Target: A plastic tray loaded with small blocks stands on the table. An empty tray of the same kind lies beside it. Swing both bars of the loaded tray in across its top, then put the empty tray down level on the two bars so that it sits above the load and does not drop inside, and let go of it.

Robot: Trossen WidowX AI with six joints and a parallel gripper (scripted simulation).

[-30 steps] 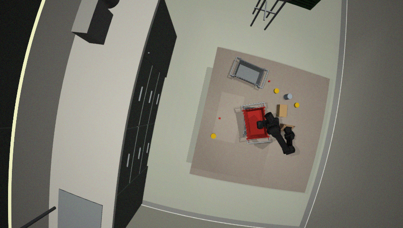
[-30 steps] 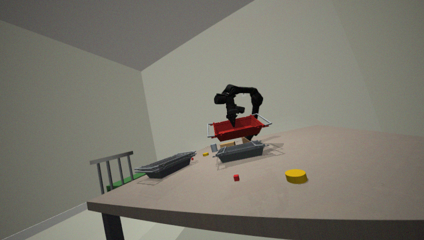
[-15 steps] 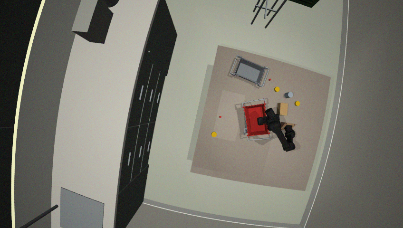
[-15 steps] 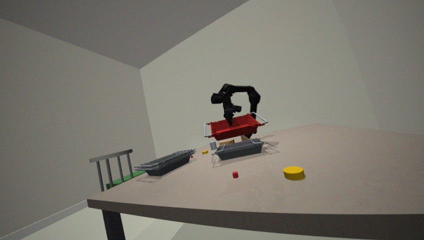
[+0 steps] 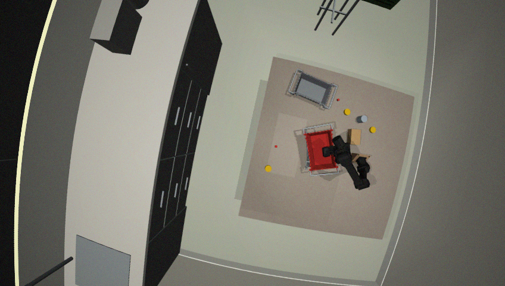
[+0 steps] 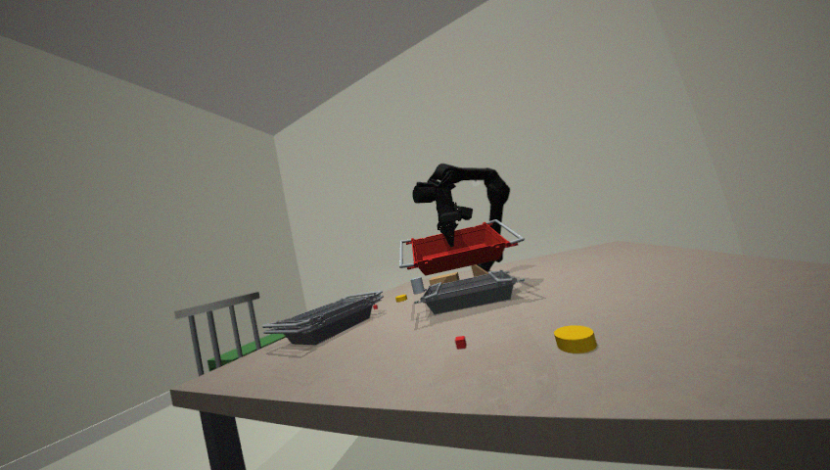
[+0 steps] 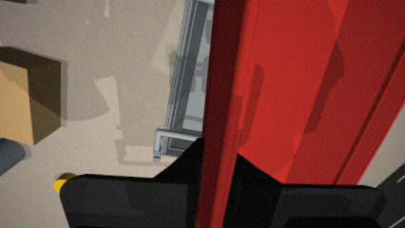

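Right now the red tray is 7 cm ahead of my gripper tip and 3 cm to the left of it. From my gripper tip the other things lie so: red cube: 36 cm ahead, 5 cm to the left, 17 cm below; then box: 25 cm behind, 12 cm to the right, 15 cm below.
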